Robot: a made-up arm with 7 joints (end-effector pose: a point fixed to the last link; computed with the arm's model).
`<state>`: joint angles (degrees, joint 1 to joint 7).
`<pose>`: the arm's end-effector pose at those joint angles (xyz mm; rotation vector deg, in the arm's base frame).
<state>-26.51 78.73 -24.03 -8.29 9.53 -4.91 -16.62</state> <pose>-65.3 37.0 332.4 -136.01 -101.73 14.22</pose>
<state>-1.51 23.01 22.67 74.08 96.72 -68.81 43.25</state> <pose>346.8 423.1 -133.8 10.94 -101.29 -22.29</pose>
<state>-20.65 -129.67 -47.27 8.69 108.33 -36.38 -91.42</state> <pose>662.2 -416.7 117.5 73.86 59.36 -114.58</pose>
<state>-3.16 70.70 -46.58 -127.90 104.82 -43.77 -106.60</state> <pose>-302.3 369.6 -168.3 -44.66 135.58 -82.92</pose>
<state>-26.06 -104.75 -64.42 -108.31 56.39 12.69 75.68</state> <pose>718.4 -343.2 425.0 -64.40 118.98 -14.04</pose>
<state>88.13 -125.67 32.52 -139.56 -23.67 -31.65 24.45</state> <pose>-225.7 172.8 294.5 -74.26 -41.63 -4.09</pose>
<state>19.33 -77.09 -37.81 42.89 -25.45 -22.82 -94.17</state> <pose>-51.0 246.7 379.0 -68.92 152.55 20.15</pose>
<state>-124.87 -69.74 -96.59 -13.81 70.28 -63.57 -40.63</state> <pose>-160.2 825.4 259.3 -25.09 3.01 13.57</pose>
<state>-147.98 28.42 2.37 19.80 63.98 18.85 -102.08</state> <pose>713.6 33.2 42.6 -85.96 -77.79 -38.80</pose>
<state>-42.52 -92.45 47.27 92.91 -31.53 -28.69 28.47</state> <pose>229.3 97.8 566.0 -127.31 -42.07 101.15</pose>
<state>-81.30 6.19 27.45 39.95 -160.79 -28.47 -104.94</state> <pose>10.7 924.4 -30.2 -24.54 -28.02 43.89</pose>
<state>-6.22 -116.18 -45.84 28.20 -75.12 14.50 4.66</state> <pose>217.2 103.0 715.5 -135.98 43.12 23.01</pose>
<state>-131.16 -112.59 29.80 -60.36 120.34 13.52 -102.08</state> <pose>983.6 214.5 399.2 89.40 60.44 -79.66</pose>
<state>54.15 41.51 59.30 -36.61 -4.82 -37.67 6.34</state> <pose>117.2 332.4 224.5 172.69 -45.88 7.47</pose>
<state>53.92 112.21 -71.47 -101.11 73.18 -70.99 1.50</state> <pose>-277.0 558.9 389.9 -99.57 48.40 -9.63</pose>
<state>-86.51 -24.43 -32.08 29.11 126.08 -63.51 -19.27</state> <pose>282.8 921.2 196.7 4.50 -54.24 -41.36</pose>
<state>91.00 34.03 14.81 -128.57 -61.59 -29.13 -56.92</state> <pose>619.0 211.6 607.4 69.20 126.46 56.38</pose>
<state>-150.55 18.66 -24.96 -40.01 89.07 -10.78 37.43</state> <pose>98.1 32.5 -260.3 -6.10 -133.02 -63.71</pose>
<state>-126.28 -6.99 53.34 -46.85 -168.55 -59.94 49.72</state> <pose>-76.7 545.0 513.9 -146.50 -5.55 63.66</pose>
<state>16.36 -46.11 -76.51 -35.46 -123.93 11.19 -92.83</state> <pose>356.6 -446.0 312.1 -123.60 26.57 85.10</pose>
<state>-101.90 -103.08 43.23 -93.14 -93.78 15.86 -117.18</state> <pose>142.1 359.8 979.9 28.42 -142.60 -56.49</pose>
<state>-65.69 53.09 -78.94 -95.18 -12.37 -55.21 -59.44</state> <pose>-341.0 75.4 627.4 115.57 -81.97 -69.21</pose>
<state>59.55 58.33 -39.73 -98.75 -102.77 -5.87 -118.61</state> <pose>432.9 -206.4 351.4 40.32 -10.12 -145.67</pose>
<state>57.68 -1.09 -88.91 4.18 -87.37 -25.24 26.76</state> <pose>270.9 -83.9 377.9 -37.66 -37.96 5.35</pose>
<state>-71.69 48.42 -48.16 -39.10 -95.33 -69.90 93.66</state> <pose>160.4 455.0 525.6 -41.84 -14.37 105.40</pose>
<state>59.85 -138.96 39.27 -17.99 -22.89 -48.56 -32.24</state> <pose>386.8 174.3 293.9 -90.92 -132.12 -23.13</pose>
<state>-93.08 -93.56 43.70 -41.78 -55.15 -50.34 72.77</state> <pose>216.6 488.8 467.7 -122.32 -23.78 -43.27</pose>
